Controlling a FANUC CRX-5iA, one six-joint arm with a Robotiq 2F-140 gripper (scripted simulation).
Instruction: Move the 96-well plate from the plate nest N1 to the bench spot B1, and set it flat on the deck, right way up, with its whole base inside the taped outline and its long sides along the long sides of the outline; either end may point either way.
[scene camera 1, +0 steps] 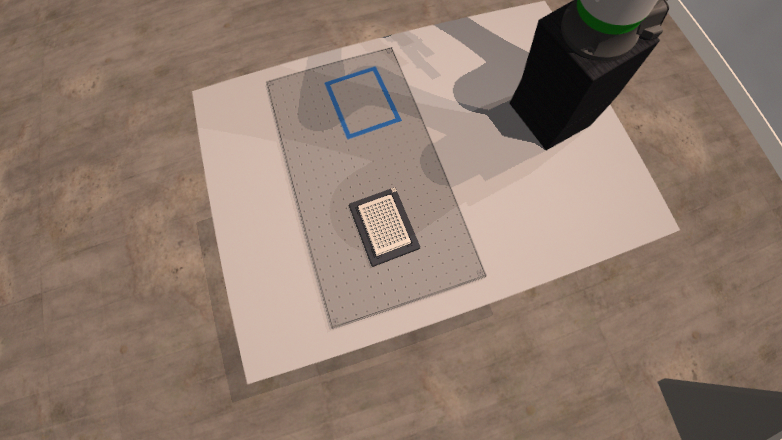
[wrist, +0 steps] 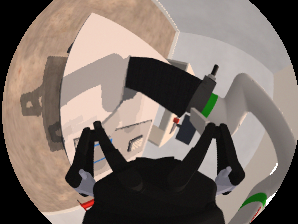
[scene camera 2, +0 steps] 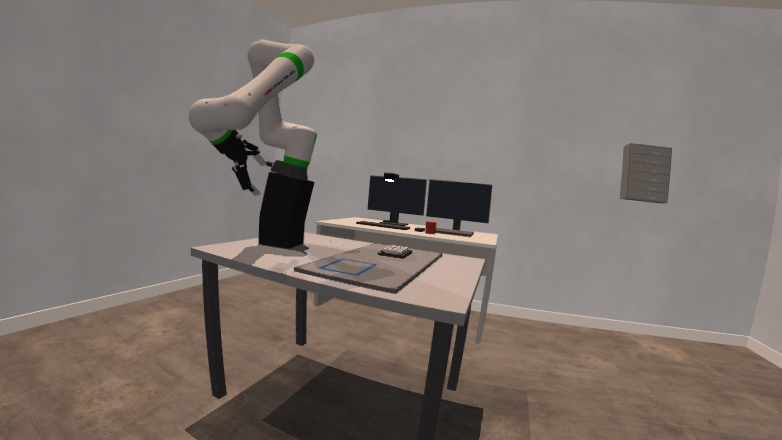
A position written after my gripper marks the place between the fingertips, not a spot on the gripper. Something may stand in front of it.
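My gripper: in wrist view (pixel 154 115), in scene camera 2 (pixel 260 179); out of frame in scene camera 1.
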